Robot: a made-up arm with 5 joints.
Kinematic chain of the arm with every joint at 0, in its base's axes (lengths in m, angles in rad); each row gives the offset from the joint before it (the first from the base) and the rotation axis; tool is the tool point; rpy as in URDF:
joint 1: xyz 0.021 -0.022 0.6 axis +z
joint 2: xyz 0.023 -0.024 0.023 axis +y
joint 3: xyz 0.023 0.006 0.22 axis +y
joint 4: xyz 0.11 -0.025 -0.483 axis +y
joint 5: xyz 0.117 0 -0.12 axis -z
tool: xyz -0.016 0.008 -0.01 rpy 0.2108 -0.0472 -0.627
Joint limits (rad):
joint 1: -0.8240..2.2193
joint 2: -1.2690..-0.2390
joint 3: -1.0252..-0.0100
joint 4: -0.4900..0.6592
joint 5: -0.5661..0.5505
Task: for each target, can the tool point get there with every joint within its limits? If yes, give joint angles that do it. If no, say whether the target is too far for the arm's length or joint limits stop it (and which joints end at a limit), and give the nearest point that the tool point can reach.
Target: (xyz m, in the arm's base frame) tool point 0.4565 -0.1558 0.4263
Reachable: yes | joints -0.2225 -0.5536 -0.1763 0.5462 0.0413
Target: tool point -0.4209 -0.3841 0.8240
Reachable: no: joint limits stop it (at a limit: joint 1, joint 2, joint 4, joint 5) | nearest point 0.1918 -0.2725 1.0846 | short by 0.675 m
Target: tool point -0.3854 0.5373 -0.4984
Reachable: no: too far | nearest point -0.1380 0.2338 0.2532 | short by 0.847 m
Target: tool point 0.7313 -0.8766 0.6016
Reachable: no: too far | nearest point 0.4370 -0.5124 0.7023 | short by 0.479 m
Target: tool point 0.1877 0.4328 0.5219
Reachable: yes | joints 1.3073 -0.7899 -0.1488 0.5006 -0.4345
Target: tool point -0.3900 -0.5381 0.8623
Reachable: no: joint limits stop it (at a limit: joint 1, joint 2, joint 4, joint 5) | nearest point 0.2291 -0.3128 1.0009 | short by 0.673 m
